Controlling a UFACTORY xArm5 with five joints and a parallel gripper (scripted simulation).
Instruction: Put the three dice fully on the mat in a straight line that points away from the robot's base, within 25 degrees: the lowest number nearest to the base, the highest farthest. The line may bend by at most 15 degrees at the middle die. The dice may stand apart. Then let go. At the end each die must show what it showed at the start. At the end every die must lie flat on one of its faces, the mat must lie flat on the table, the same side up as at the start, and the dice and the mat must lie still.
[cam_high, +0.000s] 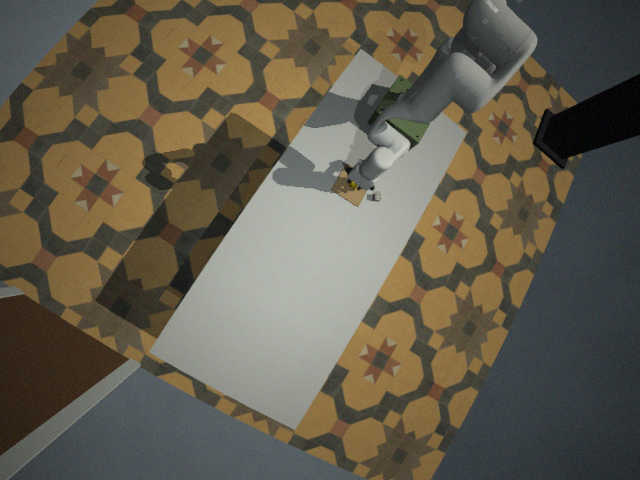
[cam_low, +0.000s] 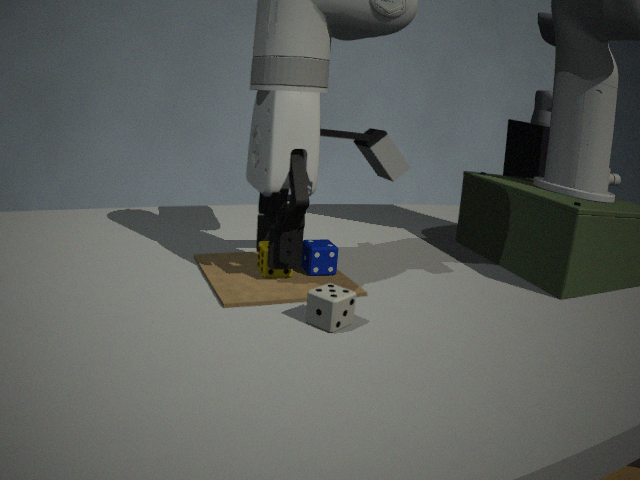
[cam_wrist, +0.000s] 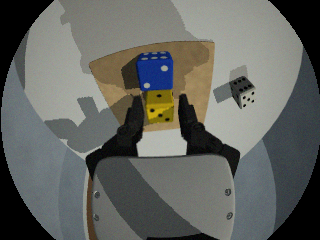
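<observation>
Now: hand 20 mm above the yellow die. From my hand the other things lie so: white die (120 mm to the left, 20 mm below); blue die (40 mm behind, 20 mm below); tan mat (40 mm below).
</observation>
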